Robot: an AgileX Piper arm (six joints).
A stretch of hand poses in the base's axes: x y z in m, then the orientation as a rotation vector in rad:
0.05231, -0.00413, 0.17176, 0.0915, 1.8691, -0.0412
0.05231, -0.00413, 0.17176, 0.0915, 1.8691, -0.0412
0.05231, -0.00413, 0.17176, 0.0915, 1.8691, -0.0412
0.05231, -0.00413, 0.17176, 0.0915, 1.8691, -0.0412
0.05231, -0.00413, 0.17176, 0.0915, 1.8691, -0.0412
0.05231, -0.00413, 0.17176, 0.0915, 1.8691, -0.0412
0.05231, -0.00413, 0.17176, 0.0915, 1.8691, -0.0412
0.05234, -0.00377, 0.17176, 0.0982, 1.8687, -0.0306
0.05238, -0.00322, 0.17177, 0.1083, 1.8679, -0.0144
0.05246, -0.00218, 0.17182, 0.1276, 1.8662, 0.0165
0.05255, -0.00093, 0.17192, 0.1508, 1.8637, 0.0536
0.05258, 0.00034, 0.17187, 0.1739, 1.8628, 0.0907
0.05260, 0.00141, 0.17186, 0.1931, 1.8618, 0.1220
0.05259, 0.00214, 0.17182, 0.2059, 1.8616, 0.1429
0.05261, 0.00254, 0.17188, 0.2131, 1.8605, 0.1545
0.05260, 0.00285, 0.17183, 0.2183, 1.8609, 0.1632
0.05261, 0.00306, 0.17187, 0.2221, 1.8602, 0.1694
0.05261, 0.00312, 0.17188, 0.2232, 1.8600, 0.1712
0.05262, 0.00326, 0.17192, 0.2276, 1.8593, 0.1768
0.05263, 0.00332, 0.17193, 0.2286, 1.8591, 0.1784
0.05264, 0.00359, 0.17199, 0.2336, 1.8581, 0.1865
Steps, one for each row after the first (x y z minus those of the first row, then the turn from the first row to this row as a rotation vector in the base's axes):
0.00000, 0.00000, 0.00000, 0.0000, 0.0000, 0.0000
0.00000, 0.00000, 0.00000, 0.0000, 0.0000, 0.0000
0.00000, 0.00000, 0.00000, 0.0000, 0.0000, 0.0000
0.00000, 0.00000, 0.00000, 0.0000, 0.0000, 0.0000
0.00000, 0.00000, 0.00000, 0.0000, 0.0000, 0.0000
0.00000, 0.00000, 0.00000, 0.0000, 0.0000, 0.0000
0.00003, 0.00036, 0.00000, 0.0107, -0.0008, 0.0008
0.00007, 0.00091, 0.00001, 0.0271, -0.0021, 0.0020
0.00015, 0.00195, 0.00006, 0.0583, -0.0046, 0.0044
0.00024, 0.00320, 0.00016, 0.0958, -0.0075, 0.0072
0.00027, 0.00447, 0.00011, 0.1333, -0.0083, 0.0101
0.00029, 0.00554, 0.00010, 0.1648, -0.0089, 0.0127
0.00028, 0.00627, 0.00006, 0.1858, -0.0086, 0.0145
0.00030, 0.00667, 0.00012, 0.1975, -0.0093, 0.0154
0.00029, 0.00698, 0.00007, 0.2062, -0.0086, 0.0162
0.00030, 0.00719, 0.00011, 0.2125, -0.0091, 0.0167
0.00030, 0.00725, 0.00012, 0.2143, -0.0093, 0.0169
0.00031, 0.00739, 0.00016, 0.2204, -0.0097, 0.0167
0.00032, 0.00745, 0.00017, 0.2220, -0.0098, 0.0168
0.00033, 0.00772, 0.00023, 0.2302, -0.0105, 0.0174

